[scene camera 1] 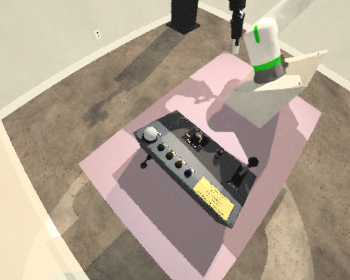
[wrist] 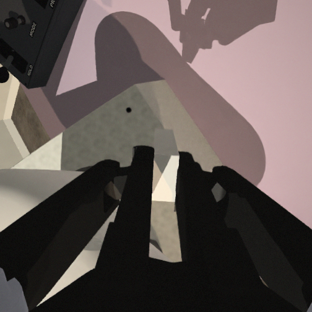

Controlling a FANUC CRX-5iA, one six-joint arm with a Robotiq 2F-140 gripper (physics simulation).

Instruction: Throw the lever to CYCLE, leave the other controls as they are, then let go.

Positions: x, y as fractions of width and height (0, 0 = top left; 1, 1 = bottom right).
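Observation:
My own gripper (wrist: 0.52, 0.47) is there for me to see. I see a control panel (scene camera 1: 0.60, 0.65) as well.

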